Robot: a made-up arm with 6 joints. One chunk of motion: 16 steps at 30 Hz.
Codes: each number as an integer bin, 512 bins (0 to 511) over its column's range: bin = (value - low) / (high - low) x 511, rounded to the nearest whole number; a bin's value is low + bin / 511 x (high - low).
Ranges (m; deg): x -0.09..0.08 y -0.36..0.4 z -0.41..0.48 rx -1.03..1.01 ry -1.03..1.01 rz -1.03..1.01
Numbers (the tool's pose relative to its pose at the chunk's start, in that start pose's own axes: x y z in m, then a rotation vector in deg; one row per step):
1: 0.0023 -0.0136 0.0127 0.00 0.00 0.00
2: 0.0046 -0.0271 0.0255 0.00 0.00 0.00
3: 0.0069 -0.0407 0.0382 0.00 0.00 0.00
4: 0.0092 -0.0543 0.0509 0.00 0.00 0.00
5: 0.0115 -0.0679 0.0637 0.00 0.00 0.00
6: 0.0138 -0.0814 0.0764 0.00 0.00 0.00
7: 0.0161 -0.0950 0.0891 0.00 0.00 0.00
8: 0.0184 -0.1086 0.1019 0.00 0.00 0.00
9: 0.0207 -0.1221 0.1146 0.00 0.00 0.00
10: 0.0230 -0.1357 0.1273 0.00 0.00 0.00
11: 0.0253 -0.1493 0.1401 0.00 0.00 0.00
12: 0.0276 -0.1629 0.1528 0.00 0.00 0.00
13: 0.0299 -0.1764 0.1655 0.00 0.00 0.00
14: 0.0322 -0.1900 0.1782 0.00 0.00 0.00
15: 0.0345 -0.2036 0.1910 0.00 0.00 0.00
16: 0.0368 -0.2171 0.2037 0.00 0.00 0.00
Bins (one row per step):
1: 277 233 243 258 258 258
2: 284 224 250 258 258 258
3: 291 215 257 258 258 258
4: 298 206 265 258 258 258
5: 305 196 272 258 258 258
6: 312 187 279 258 258 258
7: 319 178 287 258 258 258
8: 326 169 294 258 258 258
9: 333 160 301 258 258 258
10: 340 151 308 258 258 258
11: 347 142 316 258 258 258
12: 353 133 323 258 258 258
13: 360 123 330 258 258 258
14: 367 114 338 258 258 258
15: 374 105 345 258 258 258
16: 381 96 352 258 258 258

